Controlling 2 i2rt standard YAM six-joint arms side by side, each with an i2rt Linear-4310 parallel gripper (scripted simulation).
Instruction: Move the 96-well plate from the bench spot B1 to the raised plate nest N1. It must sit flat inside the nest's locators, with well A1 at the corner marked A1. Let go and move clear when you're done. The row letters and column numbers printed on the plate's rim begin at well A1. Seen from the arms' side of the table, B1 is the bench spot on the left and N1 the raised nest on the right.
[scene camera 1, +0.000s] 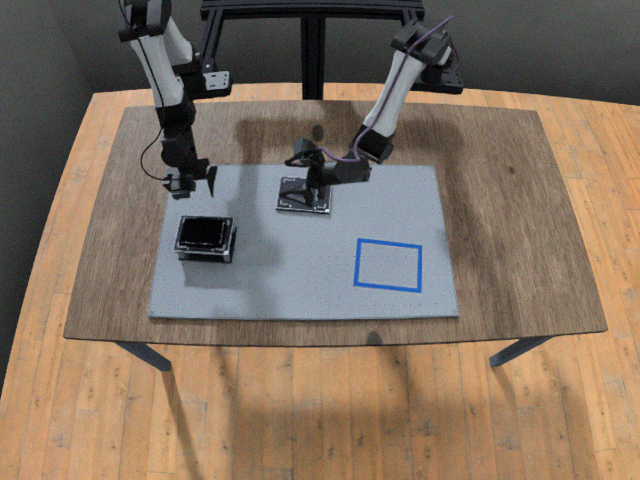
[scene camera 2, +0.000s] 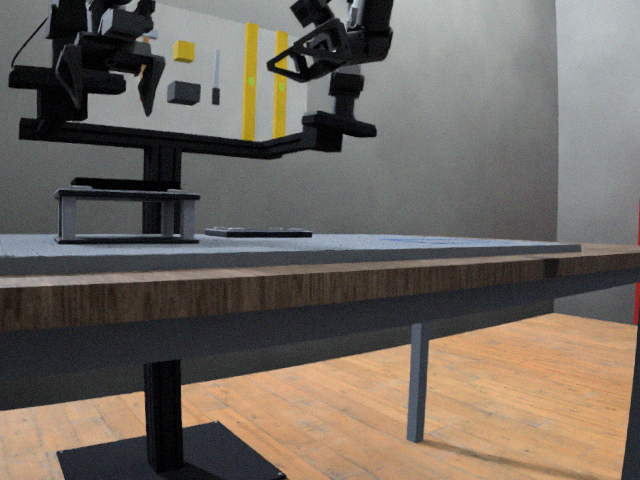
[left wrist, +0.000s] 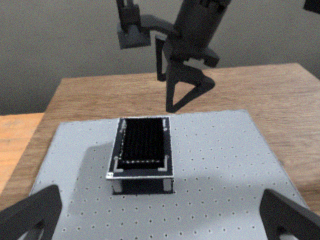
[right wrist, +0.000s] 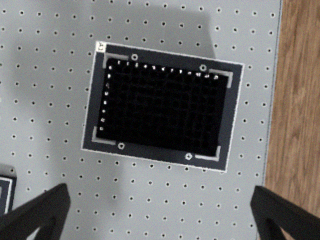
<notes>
I see my left gripper (scene camera 2: 279, 57), my right gripper (scene camera 2: 115, 110), a black 96-well plate (scene camera 1: 202, 235) and a low dark fixture (scene camera 1: 320, 203).
The black 96-well plate shows as well in scene camera 2 (scene camera 2: 97, 183), in the left wrist view (left wrist: 145, 135) and in the right wrist view (right wrist: 164, 119). My left gripper is seen too in the left wrist view (left wrist: 160, 196). My right gripper is seen too in the left wrist view (left wrist: 164, 95) and in the right wrist view (right wrist: 161, 193).
</notes>
